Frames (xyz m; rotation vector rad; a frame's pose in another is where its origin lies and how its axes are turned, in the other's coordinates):
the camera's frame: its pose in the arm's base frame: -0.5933 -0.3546 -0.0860 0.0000 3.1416 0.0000
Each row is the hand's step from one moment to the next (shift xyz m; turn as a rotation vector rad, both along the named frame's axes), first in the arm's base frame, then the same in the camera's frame.
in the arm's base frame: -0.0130 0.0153 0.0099 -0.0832 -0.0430 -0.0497
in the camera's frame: 0.0130 0.0153 -0.0099 0.0832 -0.0430 0.0497
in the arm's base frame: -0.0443 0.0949 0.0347 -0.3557 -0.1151 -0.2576
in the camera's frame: 0.0443 0.0949 -0.0347 0.3557 -0.1151 0.2576
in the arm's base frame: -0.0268 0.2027 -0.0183 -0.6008 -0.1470 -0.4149
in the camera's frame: 0.0268 0.2027 0.0183 0.6008 -0.1470 0.4149
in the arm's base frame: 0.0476 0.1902 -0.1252 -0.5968 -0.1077 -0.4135
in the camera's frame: -0.0476 0.1902 0.1252 0.5968 -0.1077 0.4135
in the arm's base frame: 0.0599 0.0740 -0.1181 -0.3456 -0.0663 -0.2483
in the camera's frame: -0.0599 0.0740 0.1181 0.3456 -0.0663 0.2483
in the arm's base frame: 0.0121 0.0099 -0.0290 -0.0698 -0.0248 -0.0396
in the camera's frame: -0.0121 0.0099 0.0290 0.0698 -0.0248 0.0396
